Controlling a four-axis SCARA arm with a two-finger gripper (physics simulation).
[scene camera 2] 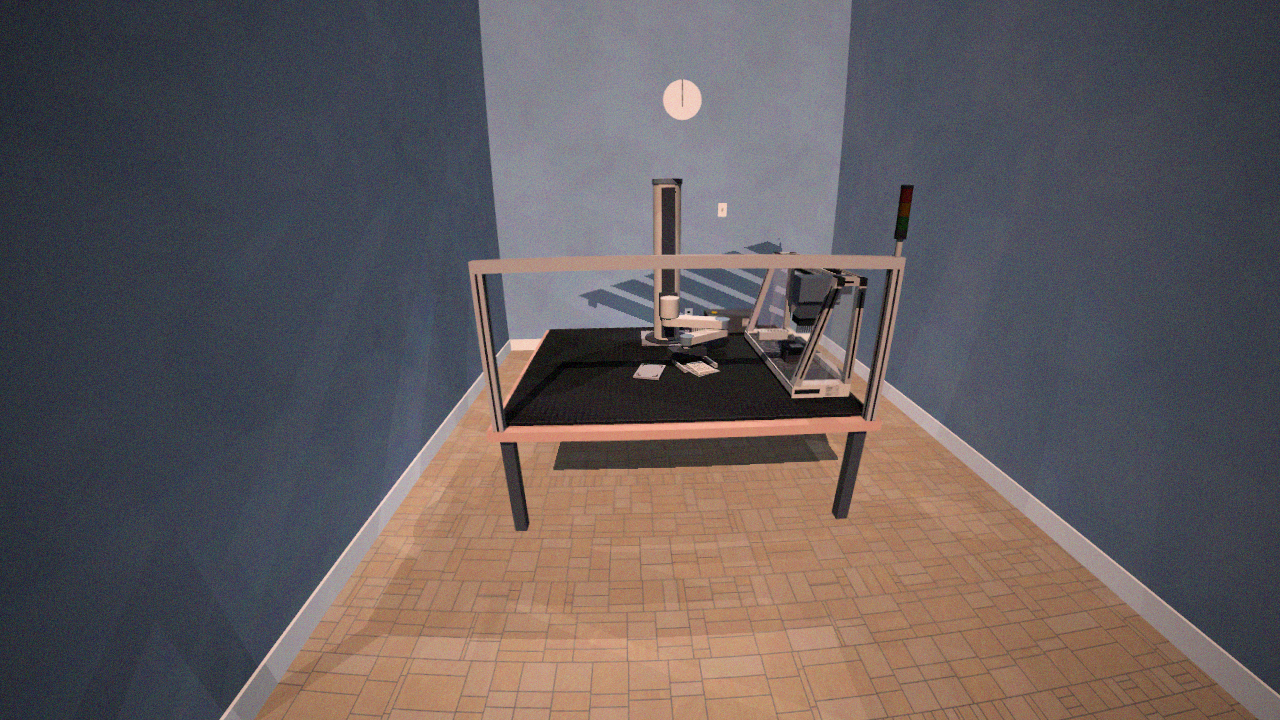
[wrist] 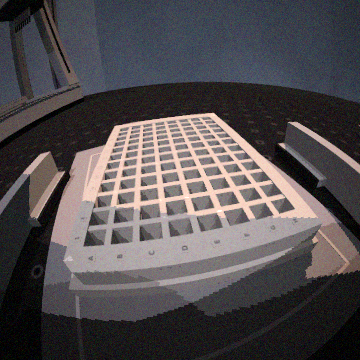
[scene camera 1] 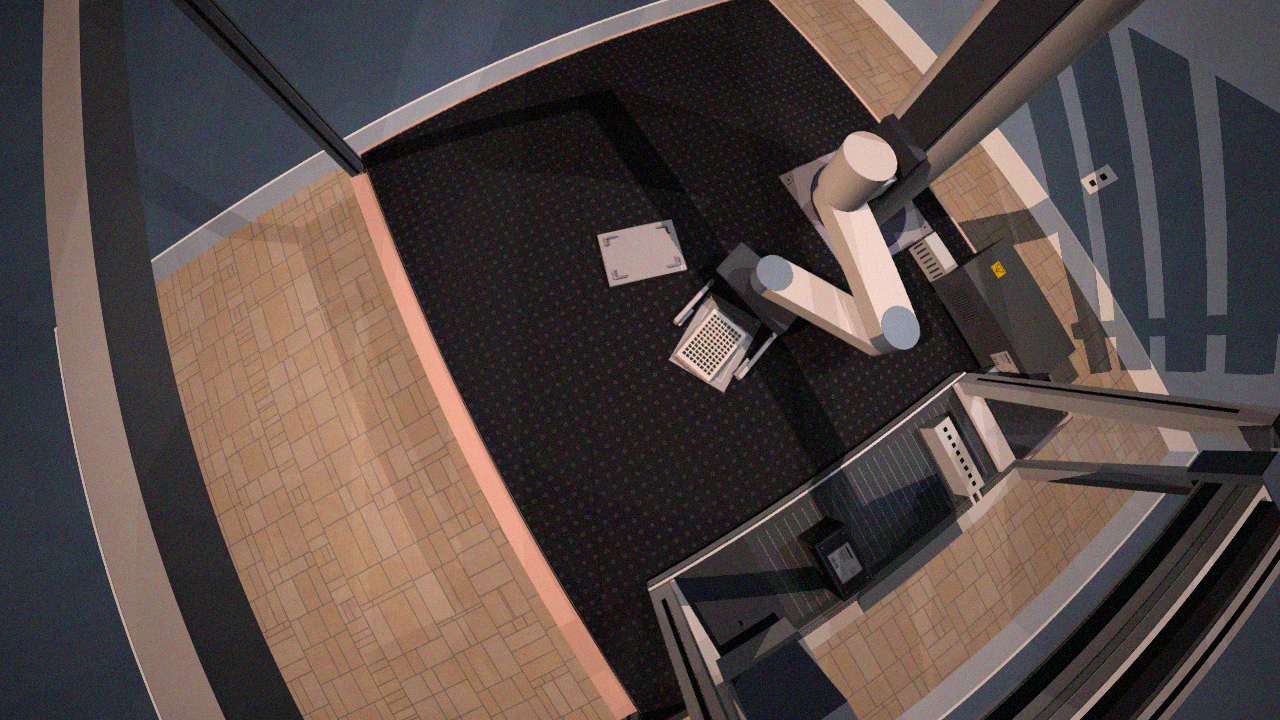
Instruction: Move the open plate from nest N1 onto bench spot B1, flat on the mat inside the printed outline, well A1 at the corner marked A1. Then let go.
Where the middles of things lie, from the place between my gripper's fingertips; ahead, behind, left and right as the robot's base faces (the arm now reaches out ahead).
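Scene:
It is the white well plate (scene camera 1: 709, 347) that I find 1 cm behind my hand.

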